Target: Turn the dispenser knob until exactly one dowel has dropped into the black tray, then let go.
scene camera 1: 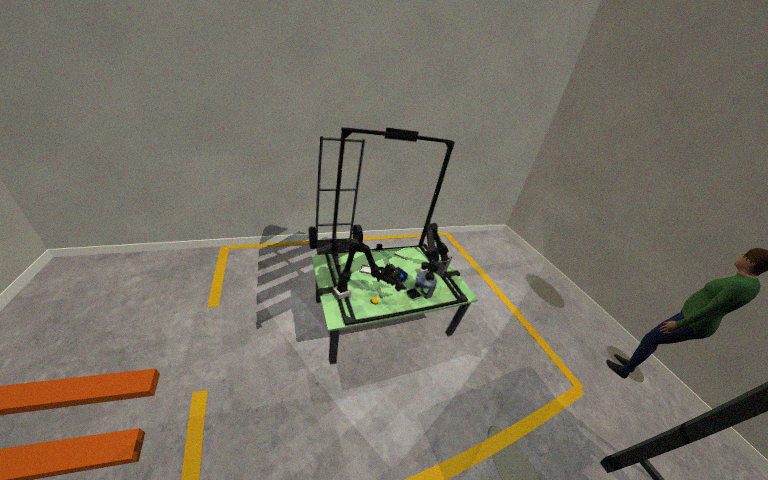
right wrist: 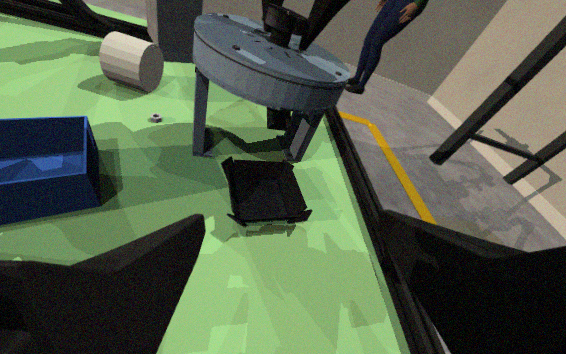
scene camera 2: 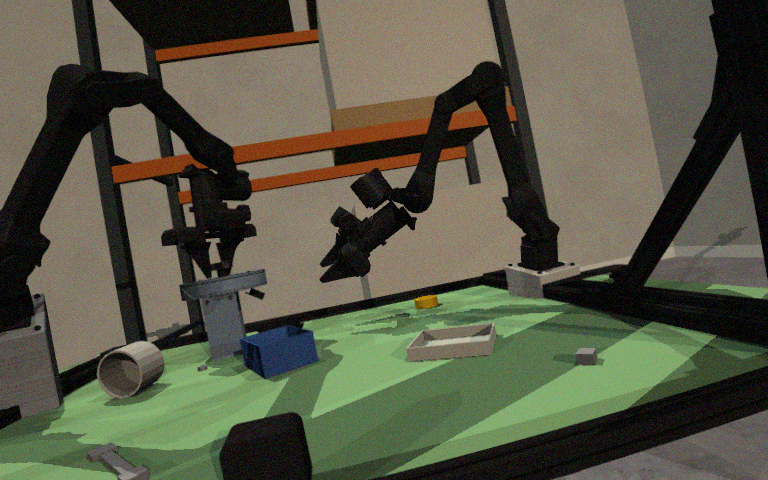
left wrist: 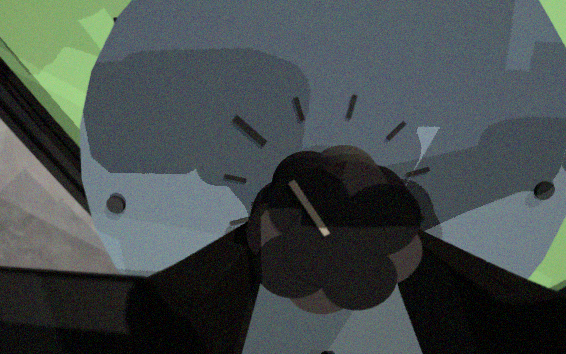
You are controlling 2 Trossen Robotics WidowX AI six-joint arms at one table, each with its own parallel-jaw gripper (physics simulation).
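Frame: origin at the left arm's base, x ahead, y left, z up, level; centimetres.
Seen in the pictures: left gripper, between the fingertips: (right wrist: 284, 40) (scene camera 2: 218, 276); right gripper, between the fingertips: (scene camera 1: 403, 285) (right wrist: 293, 220) (scene camera 2: 320, 273); left arm's base, origin of its link: (scene camera 1: 445, 259) (scene camera 2: 3, 318); right arm's base, origin of its link: (scene camera 1: 342, 289) (scene camera 2: 540, 265).
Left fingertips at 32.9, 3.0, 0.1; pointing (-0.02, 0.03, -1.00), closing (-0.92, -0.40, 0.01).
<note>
Pixels of each thing's top centre, then the offset from my left fingertips to it, as dx, dy, dz. "pt": a spot on its surface instead.
- dispenser, centre of its top: (left wrist: 326, 199) (right wrist: 279, 41) (scene camera 2: 223, 275) (scene camera 1: 427, 278) +0.6, -1.1, +0.0
- longer mark, a spot on its surface: (left wrist: 250, 131) pt +3.6, -2.1, -0.1
- black tray, centre of its top: (right wrist: 266, 186) (scene camera 2: 279, 325) (scene camera 1: 413, 292) +9.1, -3.9, -12.3
- blue bin, centre of its top: (scene camera 2: 274, 334) (scene camera 1: 400, 272) +0.4, -24.3, -10.2
- pale cylinder, centre of its top: (scene camera 2: 127, 345) (right wrist: 131, 38) -18.1, -12.2, -7.7
- small nut, centre of its top: (right wrist: 156, 115) -8.1, -11.5, -14.0
- beige tray, centre of its top: (scene camera 2: 452, 335) (scene camera 1: 367, 268) +15.7, -46.3, -13.0
- orange disc, centre of its top: (scene camera 2: 425, 297) +36.5, -19.3, -12.8
- grey cube, centre of its top: (scene camera 2: 585, 350) +16.4, -63.6, -13.6
The dispenser (scene camera 2: 222, 325) (right wrist: 270, 75) is a grey-blue drum on legs. Its dark lobed knob (left wrist: 330, 265) carries a pale pointer line slanting to the upper left. Short dark marks ring the knob on the drum's top; one longer mark (left wrist: 250, 131) lies to its upper left. My left gripper (scene camera 2: 216, 272) points down and is shut on the knob. The black tray (right wrist: 267, 192) (scene camera 1: 415, 293) lies on the table before the dispenser's legs; I can make out no dowel in its dark inside. My right gripper (scene camera 2: 322, 271) (right wrist: 293, 220) is open and empty, in the air facing the tray.
A blue bin (scene camera 2: 280, 353) (right wrist: 45, 195) stands beside the dispenser. A pale cylinder (scene camera 2: 133, 370) (right wrist: 130, 60) and a small nut (right wrist: 156, 118) lie near it. A beige tray (scene camera 2: 451, 352), an orange disc (scene camera 2: 426, 302) and a grey cube (scene camera 2: 586, 356) are farther right in scene camera 2.
</note>
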